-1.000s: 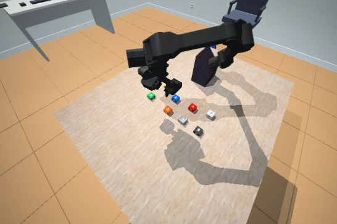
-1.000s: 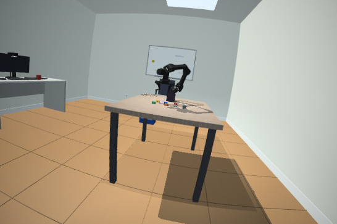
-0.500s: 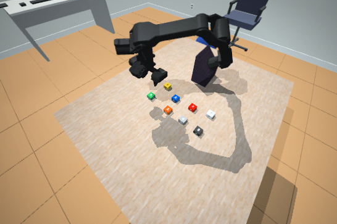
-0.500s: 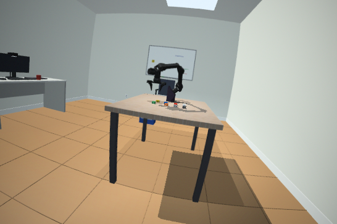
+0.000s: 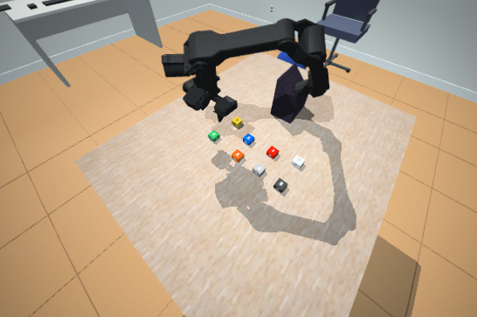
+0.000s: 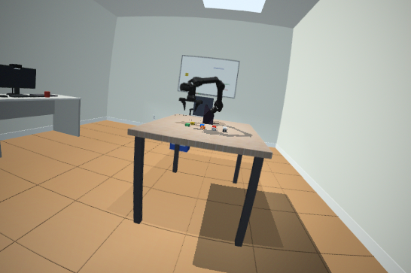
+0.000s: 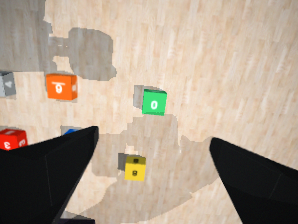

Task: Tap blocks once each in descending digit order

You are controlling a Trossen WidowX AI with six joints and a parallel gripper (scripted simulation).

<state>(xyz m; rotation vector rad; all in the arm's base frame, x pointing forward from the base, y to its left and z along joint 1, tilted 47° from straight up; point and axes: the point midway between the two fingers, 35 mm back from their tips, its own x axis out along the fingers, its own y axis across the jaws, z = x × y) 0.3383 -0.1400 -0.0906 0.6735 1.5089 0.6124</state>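
Now: gripper tip 11 cm to the right of the blue block, 11 cm above it and 7 cm past it. The rest, counted from my gripper tip: green block 11 cm below; yellow block 12 cm behind, 11 cm below, 2 cm to the left; orange block 12 cm to the left, 11 cm below, 1 cm ahead.
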